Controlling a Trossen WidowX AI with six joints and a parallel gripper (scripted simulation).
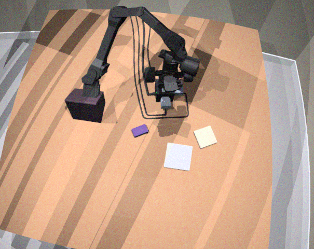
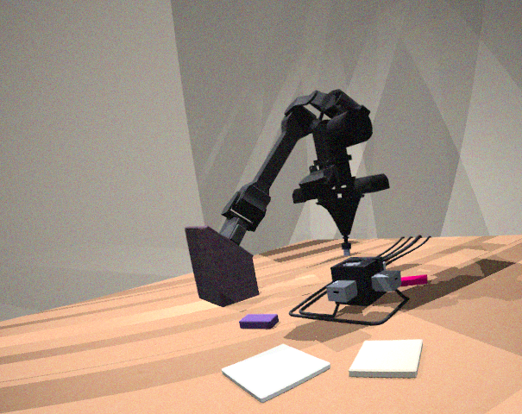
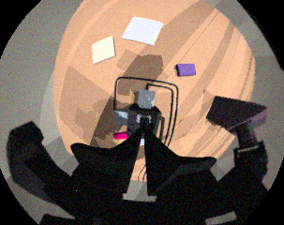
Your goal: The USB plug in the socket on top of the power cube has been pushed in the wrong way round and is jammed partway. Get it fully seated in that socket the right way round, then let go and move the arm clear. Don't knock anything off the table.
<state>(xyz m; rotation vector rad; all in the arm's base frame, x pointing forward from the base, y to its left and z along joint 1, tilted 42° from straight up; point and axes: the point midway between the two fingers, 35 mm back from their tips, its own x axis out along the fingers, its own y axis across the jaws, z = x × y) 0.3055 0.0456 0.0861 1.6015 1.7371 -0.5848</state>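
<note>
My gripper tip is 70 mm above the USB socket and 10 mm to the right of it. From my gripper tip the other things lie so: purple block (170 mm to the right, 130 mm below, 80 mm behind); then grey USB plug (20 mm below); then pink block (130 mm to the left, 130 mm below, 50 mm ahead).
</note>
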